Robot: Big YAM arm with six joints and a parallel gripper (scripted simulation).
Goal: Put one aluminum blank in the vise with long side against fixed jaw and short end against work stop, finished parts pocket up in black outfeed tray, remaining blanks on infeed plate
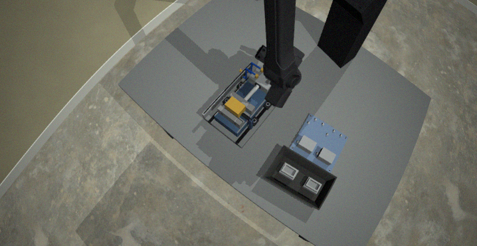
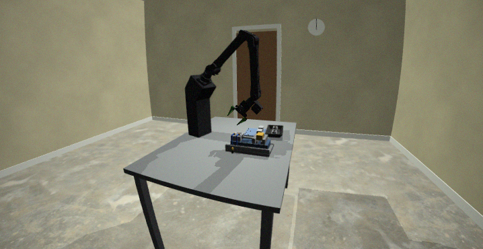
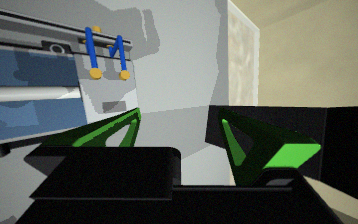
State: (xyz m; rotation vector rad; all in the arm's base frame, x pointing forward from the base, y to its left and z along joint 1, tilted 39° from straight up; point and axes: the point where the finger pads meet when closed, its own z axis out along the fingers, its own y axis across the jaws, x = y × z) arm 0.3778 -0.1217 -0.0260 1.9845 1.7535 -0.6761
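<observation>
My gripper is now 21 cm short of the yellow brass blank, 6 cm to the left of it and 9 cm above it. Round my hand: moving jaw (17 cm ahead, 5 cm to the right, 11 cm below); then fixed jaw (24 cm ahead, 5 cm to the right, 11 cm below); then white rod (12 cm ahead, 5 cm to the right, 11 cm below).
</observation>
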